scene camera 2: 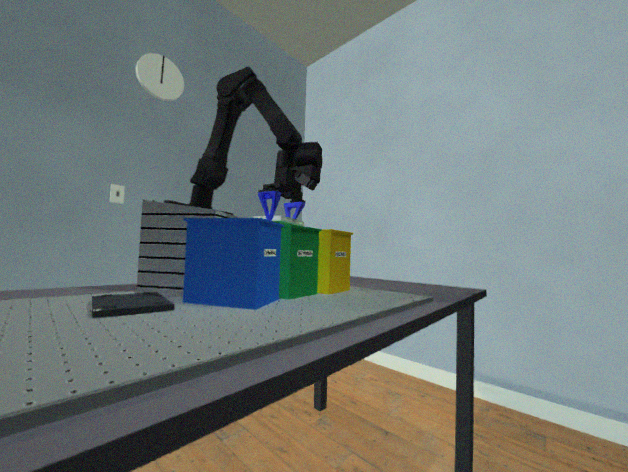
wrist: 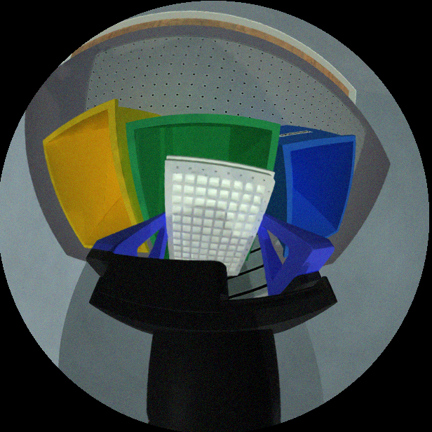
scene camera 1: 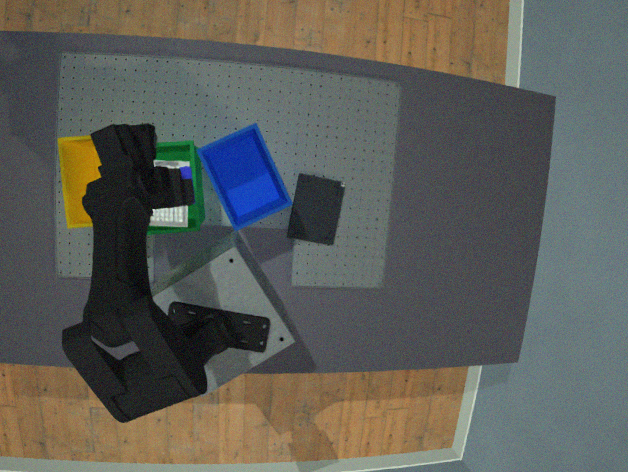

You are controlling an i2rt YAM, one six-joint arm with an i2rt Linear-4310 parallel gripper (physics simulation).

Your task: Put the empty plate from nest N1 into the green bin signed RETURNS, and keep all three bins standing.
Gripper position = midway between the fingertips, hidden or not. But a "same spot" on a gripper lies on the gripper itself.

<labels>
my gripper: scene camera 2; wrist; scene camera 1 167, 187
blue bin: scene camera 2; wrist; scene camera 1 240, 167
green bin: scene camera 2 299, 245; wrist 240, 139; scene camera 1 182, 150
same spot on my gripper: (scene camera 2: 271, 193) = (wrist: 322, 264)
same spot on blue bin: (wrist: 313, 168) = (scene camera 2: 221, 262)
</labels>
